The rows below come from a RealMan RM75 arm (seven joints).
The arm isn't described. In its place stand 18 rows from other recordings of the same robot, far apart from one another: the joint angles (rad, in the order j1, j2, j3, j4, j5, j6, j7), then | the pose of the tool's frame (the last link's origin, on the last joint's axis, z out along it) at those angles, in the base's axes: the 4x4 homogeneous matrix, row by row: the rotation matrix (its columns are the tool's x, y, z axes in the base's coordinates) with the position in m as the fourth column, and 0 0 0 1 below.
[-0.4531 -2.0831 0.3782 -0.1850 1.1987 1.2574 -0.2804] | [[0.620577 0.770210 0.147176 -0.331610], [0.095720 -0.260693 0.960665 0.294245], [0.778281 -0.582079 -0.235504 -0.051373], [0 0 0 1]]
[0.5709 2.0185 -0.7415 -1.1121 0.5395 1.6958 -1.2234] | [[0.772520 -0.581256 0.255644 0.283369], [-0.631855 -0.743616 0.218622 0.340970], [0.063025 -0.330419 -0.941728 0.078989], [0 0 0 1]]
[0.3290 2.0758 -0.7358 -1.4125 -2.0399 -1.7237 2.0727] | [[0.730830 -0.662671 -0.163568 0.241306], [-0.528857 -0.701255 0.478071 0.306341], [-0.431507 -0.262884 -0.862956 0.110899], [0 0 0 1]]
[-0.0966 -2.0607 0.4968 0.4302 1.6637 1.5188 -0.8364] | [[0.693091 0.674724 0.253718 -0.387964], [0.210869 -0.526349 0.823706 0.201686], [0.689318 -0.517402 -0.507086 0.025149], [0 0 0 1]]
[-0.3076 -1.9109 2.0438 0.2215 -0.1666 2.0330 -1.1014] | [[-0.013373 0.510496 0.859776 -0.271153], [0.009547 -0.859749 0.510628 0.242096], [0.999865 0.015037 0.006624 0.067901], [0 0 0 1]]
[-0.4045 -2.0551 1.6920 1.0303 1.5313 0.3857 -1.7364] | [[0.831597 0.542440 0.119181 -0.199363], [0.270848 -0.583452 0.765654 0.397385], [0.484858 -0.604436 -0.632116 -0.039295], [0 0 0 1]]
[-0.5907 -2.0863 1.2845 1.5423 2.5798 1.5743 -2.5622] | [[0.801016 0.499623 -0.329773 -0.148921], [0.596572 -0.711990 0.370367 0.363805], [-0.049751 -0.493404 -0.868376 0.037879], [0 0 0 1]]
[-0.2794 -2.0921 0.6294 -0.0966 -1.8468 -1.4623 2.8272] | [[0.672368 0.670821 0.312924 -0.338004], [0.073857 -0.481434 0.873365 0.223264], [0.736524 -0.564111 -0.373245 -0.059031], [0 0 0 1]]
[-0.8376 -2.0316 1.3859 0.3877 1.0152 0.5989 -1.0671] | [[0.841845 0.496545 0.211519 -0.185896], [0.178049 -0.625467 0.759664 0.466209], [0.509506 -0.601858 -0.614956 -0.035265], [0 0 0 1]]
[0.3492 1.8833 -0.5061 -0.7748 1.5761 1.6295 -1.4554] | [[0.479982 -0.732629 -0.482568 0.306335], [-0.234299 -0.637147 0.734267 0.318372], [-0.845412 -0.239370 -0.477473 0.169175], [0 0 0 1]]
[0.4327 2.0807 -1.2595 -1.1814 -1.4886 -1.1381 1.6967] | [[0.739861 -0.406569 -0.536010 0.137642], [-0.115530 -0.861681 0.494125 0.374098], [-0.662765 -0.303658 -0.684495 0.030006], [0 0 0 1]]
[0.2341 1.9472 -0.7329 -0.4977 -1.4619 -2.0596 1.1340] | [[0.489063 -0.366708 -0.791418 0.295628], [-0.065921 -0.920275 0.385679 0.222169], [-0.869754 -0.136451 -0.474247 0.079579], [0 0 0 1]]
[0.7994 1.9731 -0.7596 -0.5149 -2.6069 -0.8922 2.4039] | [[0.430006 -0.826963 0.362253 0.303039], [-0.831999 -0.207187 0.514636 0.434260], [-0.350531 -0.522691 -0.777124 0.025798], [0 0 0 1]]
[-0.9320 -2.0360 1.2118 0.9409 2.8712 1.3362 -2.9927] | [[0.466304 0.669866 -0.577789 -0.173929], [0.882261 -0.304446 0.359065 0.440343], [0.064620 -0.677194 -0.732961 0.017902], [0 0 0 1]]
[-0.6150 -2.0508 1.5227 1.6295 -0.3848 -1.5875 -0.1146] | [[0.515077 0.697558 -0.498105 -0.131255], [0.847097 -0.325553 0.420049 0.358906], [0.130849 -0.638301 -0.758585 0.027677], [0 0 0 1]]
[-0.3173 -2.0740 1.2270 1.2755 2.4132 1.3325 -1.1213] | [[0.880898 -0.377505 -0.285497 -0.277060], [-0.276082 -0.899778 0.337903 0.325234], [-0.384444 -0.218838 -0.896835 0.017757], [0 0 0 1]]
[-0.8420 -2.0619 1.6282 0.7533 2.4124 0.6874 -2.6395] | [[0.818175 0.509375 -0.266698 -0.169130], [0.564962 -0.626051 0.537473 0.439171], [0.106808 -0.590421 -0.799997 -0.074937], [0 0 0 1]]
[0.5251 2.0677 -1.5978 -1.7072 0.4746 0.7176 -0.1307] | [[0.803530 -0.567369 -0.180085 0.040494], [-0.173987 -0.513174 0.840465 0.399867], [-0.569269 -0.644007 -0.511066 0.053545], [0 0 0 1]]
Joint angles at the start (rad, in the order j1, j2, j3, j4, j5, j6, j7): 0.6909 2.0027 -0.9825 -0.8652 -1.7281 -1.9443 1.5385
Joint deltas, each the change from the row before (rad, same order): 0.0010 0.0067 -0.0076 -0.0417 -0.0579 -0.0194 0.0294; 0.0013 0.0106 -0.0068 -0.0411 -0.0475 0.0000 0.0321; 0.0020 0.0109 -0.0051 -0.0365 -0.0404 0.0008 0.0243; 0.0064 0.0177 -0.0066 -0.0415 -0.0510 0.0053 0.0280; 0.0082 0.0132 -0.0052 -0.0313 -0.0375 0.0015 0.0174; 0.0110 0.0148 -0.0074 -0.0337 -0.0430 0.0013 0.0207; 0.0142 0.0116 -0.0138 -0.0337 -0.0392 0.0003 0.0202; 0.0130 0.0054 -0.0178 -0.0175 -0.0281 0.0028 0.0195; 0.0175 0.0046 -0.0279 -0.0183 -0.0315 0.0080 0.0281; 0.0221 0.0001 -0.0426 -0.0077 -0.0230 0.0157 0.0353; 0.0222 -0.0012 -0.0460 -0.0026 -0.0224 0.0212 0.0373
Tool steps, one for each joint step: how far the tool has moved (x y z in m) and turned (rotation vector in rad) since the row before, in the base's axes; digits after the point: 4 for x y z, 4 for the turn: 0.0004 -0.0034 -0.0021 -0.0249 -0.0682 0.0134; -0.0013 -0.0008 -0.0029 -0.0064 -0.0569 0.0008; -0.0018 -0.0004 -0.0025 -0.0005 -0.0460 0.0037; -0.0037 0.0000 -0.0047 0.0023 -0.0533 0.0050; -0.0039 0.0002 -0.0031 0.0031 -0.0382 0.0111; -0.0048 0.0003 -0.0036 0.0034 -0.0441 0.0122; -0.0059 0.0005 -0.0031 0.0032 -0.0457 0.0196; -0.0042 0.0006 -0.0030 -0.0018 -0.0392 0.0105; -0.0056 0.0012 -0.0041 -0.0006 -0.0497 0.0112; -0.0067 0.0015 -0.0058 -0.0049 -0.0528 0.0095; -0.0060 0.0018 -0.0065 -0.0006 -0.0541 0.0063
